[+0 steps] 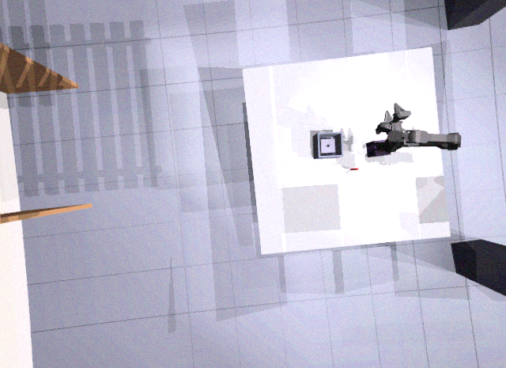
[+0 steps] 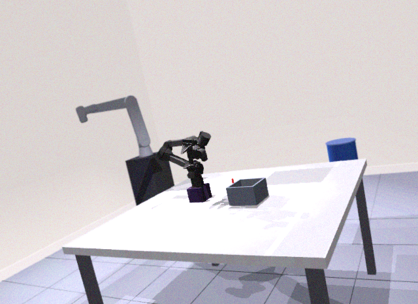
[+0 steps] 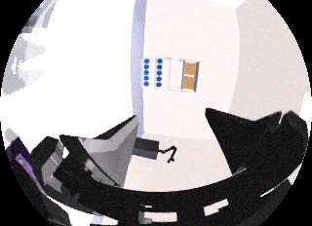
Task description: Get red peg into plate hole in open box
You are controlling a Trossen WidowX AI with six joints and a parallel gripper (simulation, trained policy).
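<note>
My gripper tip is now 31 cm to the right of the red peg, 24 cm above it and 11 cm short of it. From my gripper tip the other things lie so: plate 27 cm ahead, 23 cm below, 13 cm to the left; then grey box 27 cm ahead, 25 cm below, 13 cm to the left.
</note>
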